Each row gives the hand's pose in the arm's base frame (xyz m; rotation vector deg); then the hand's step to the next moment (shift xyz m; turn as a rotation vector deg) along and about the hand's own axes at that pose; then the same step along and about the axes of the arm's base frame.
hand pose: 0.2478 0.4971 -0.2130 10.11 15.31 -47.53
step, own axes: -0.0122 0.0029 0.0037 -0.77 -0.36 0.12
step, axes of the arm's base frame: -0.0051 0.0095 0.0074 -0.75 0.27 0.33
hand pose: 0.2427 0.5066 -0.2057 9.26 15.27 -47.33
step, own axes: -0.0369 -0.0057 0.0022 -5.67 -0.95 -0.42
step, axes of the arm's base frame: -0.0277 0.0216 0.0128 -4.45 3.45 1.24
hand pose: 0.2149 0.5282 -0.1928 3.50 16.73 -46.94
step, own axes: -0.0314 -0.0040 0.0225 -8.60 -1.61 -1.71
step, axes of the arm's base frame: -0.0179 0.0159 0.0306 -7.12 5.30 0.86
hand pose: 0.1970 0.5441 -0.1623 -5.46 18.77 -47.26
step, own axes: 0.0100 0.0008 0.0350 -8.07 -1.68 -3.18
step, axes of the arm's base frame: 0.0182 -0.0083 0.0304 -7.31 4.92 -0.65
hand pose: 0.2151 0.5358 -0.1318 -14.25 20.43 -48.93
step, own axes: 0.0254 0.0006 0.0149 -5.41 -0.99 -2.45
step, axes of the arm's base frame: 0.0217 -0.0181 0.0081 -4.93 3.36 -0.77
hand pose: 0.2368 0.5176 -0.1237 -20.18 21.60 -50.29
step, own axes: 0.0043 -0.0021 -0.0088 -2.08 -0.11 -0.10
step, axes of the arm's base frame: -0.0029 -0.0059 -0.0075 -1.33 1.57 0.32
